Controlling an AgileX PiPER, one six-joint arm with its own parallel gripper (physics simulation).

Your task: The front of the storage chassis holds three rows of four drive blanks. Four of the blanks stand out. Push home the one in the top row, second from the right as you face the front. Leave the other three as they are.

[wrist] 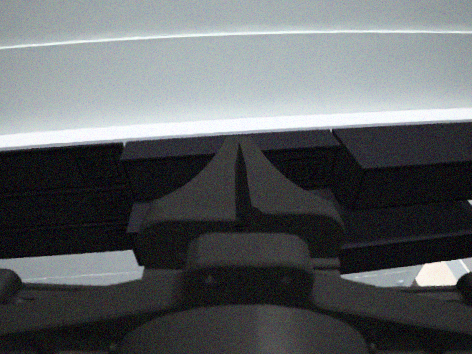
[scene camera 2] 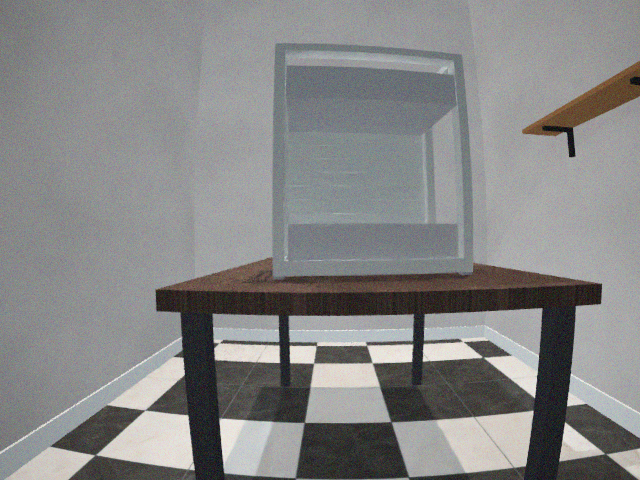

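The storage chassis (scene camera 2: 279, 155) (wrist: 100, 90) stands on the table; scene camera 2 shows its open frame, not the blanks. In the wrist view, the top-row blank second from the right (wrist: 170, 150) stands out a little, its top face showing as a narrow strip. The top-row blank at the far right (wrist: 410, 145) stands out farther. Another blank (wrist: 410, 225) stands out below that one, and part of a protruding blank shows behind the fingers. My gripper (wrist: 238, 154) is shut and empty, its tips at the target blank's front; contact is hard to tell. Scene camera 2 does not show the gripper.
The dark wooden table (scene camera 2: 361, 302) carries the chassis. A wooden wall shelf (scene camera 2: 589, 105) is at the right in scene camera 2. In the wrist view, blanks at the left (wrist: 55, 170) sit farther back than the target, and the chassis's bright top edge runs just above the fingertips.
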